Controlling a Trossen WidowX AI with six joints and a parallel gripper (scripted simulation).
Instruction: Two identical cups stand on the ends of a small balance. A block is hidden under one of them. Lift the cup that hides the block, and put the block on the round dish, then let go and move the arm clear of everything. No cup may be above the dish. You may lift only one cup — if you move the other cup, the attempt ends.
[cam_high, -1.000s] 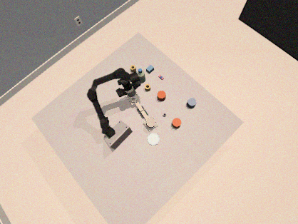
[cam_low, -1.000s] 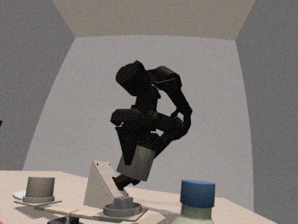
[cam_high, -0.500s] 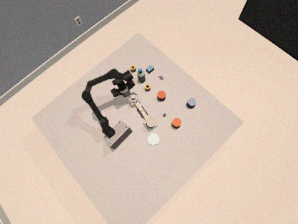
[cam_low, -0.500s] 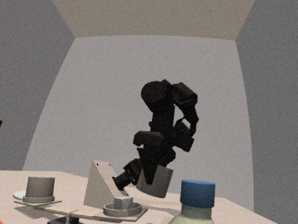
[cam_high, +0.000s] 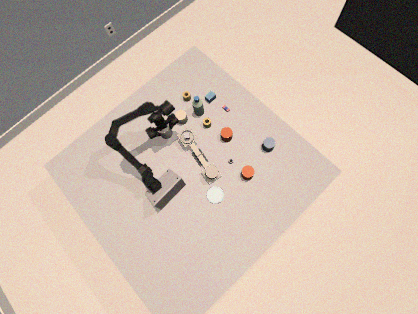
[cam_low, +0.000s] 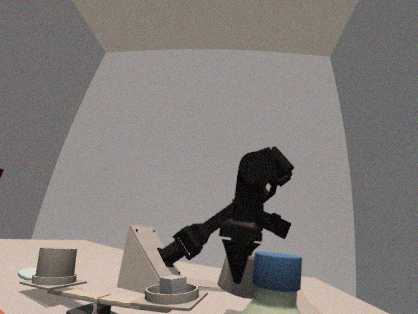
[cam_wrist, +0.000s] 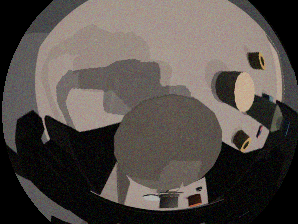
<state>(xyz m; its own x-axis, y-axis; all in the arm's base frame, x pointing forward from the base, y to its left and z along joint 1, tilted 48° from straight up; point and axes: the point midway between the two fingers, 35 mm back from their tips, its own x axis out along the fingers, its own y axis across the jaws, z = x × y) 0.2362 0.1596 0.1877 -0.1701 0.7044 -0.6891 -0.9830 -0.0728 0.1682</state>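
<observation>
Right now my gripper tip is 9 cm short of the grey block, 10 cm to the left of it and 1 cm above it. From my gripper tip the other things lie so: grey cup 7 cm ahead, 37 cm to the right, 4 cm below; then blue cube 37 cm ahead, 6 cm to the left, 8 cm below; then tan cup 13 cm ahead, 7 cm to the left, 6 cm below.
</observation>
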